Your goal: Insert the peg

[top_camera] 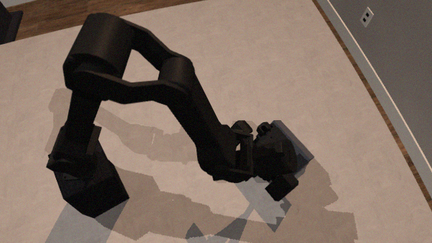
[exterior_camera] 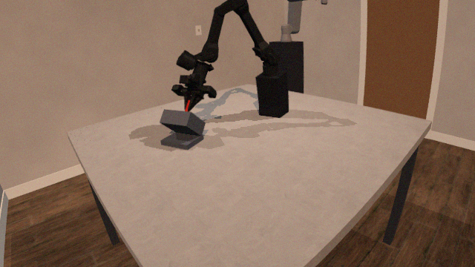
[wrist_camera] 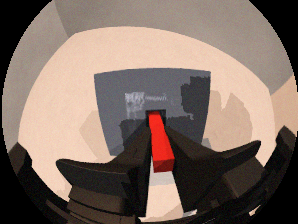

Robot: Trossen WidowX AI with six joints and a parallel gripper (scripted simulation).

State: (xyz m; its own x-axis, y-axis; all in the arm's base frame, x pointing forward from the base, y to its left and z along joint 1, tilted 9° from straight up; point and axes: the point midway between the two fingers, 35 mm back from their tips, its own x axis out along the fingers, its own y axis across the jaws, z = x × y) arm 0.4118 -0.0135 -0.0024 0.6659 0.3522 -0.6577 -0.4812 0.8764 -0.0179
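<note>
My hand is 2 cm short of the red peg, 2 cm above it and 1 cm to the right of it. The rest, counted from my hand: dark base plate (13 cm below, 7 cm ahead, 3 cm to the left).
</note>
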